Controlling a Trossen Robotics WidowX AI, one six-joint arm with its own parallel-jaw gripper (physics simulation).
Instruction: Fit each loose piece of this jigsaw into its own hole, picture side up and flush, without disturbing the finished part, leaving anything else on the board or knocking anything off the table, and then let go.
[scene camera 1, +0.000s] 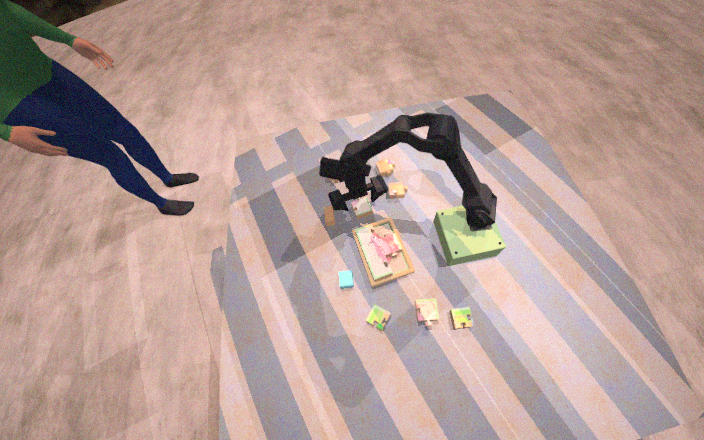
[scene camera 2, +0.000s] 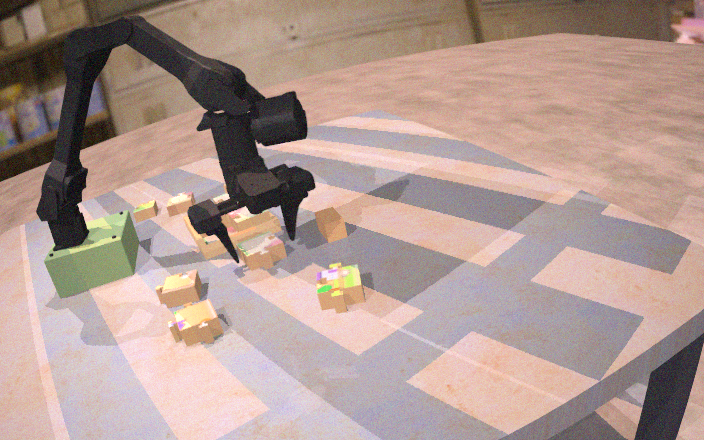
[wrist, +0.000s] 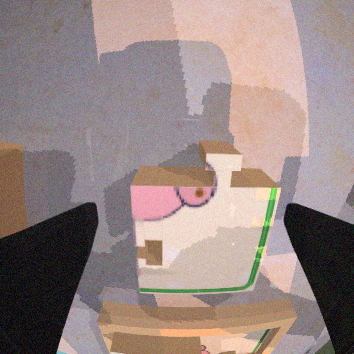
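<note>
A loose jigsaw piece (scene camera 1: 362, 207) (scene camera 2: 263, 252) (wrist: 200, 240), white with a pink patch and green edge line, lies picture side up just outside the end of the wooden-framed board (scene camera 1: 393, 279) (scene camera 2: 208, 251) (wrist: 200, 313). My gripper (scene camera 1: 360, 200) (scene camera 2: 264, 251) (wrist: 194, 214) is open and empty, its fingers low on both sides of this piece. The board holds the finished pink picture part and shows an open area. Other loose pieces are two orange-edged ones (scene camera 1: 385, 167) (scene camera 1: 397, 190), a green-purple one (scene camera 2: 340, 285), and several past the board's other end (scene camera 1: 378, 316) (scene camera 1: 426, 310) (scene camera 1: 461, 318).
An orange block (scene camera 1: 329, 215) (scene camera 2: 331, 224) (wrist: 10, 192) stands beside the piece near the gripper. A cyan block (scene camera 1: 345, 279) lies beside the board. The arm's green base (scene camera 1: 469, 241) (scene camera 2: 93, 262) stands at the board's other side. A person stands beyond the table in scene camera 1.
</note>
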